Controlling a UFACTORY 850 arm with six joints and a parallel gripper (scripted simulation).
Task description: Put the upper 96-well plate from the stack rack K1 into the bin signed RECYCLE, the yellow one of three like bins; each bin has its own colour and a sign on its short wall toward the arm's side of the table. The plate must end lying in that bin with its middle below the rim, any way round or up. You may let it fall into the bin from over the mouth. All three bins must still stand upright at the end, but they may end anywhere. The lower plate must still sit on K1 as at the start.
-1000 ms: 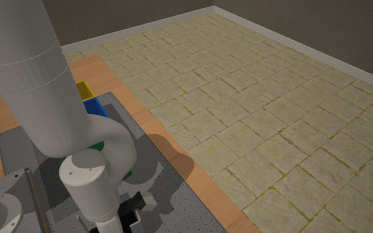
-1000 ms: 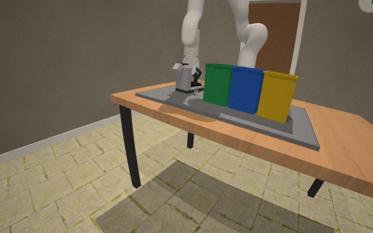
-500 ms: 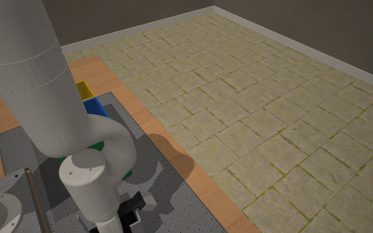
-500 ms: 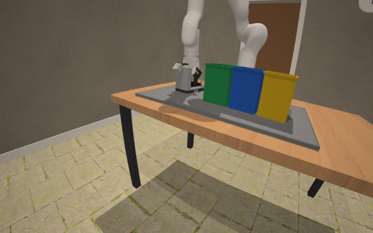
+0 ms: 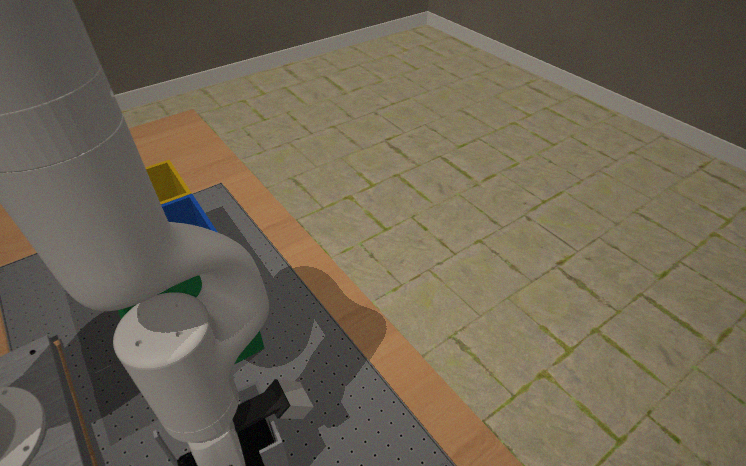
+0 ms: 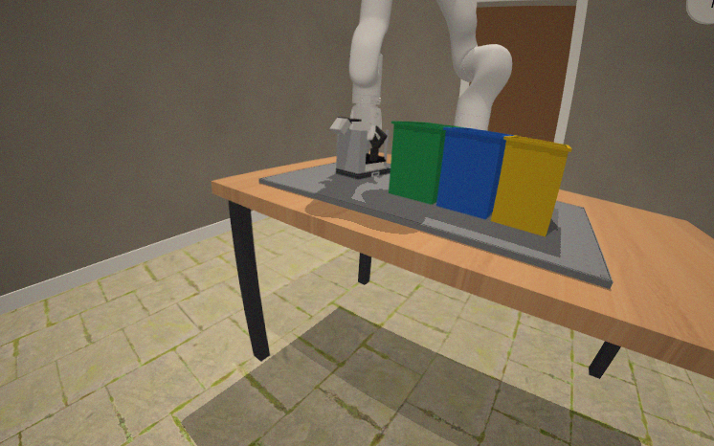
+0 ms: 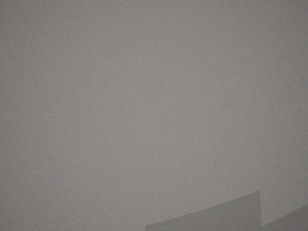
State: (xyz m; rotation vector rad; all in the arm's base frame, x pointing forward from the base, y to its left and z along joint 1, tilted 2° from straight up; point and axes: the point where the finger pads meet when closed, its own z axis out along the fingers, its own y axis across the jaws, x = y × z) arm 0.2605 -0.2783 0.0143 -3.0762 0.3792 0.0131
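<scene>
Right now my hand is 30 mm above the white plate. Round my hand: green bin 80 mm ahead, 230 mm to the left, 30 mm above; blue bin 90 mm ahead, 360 mm to the left, 30 mm above; black 96-well plate 10 mm below.
</scene>
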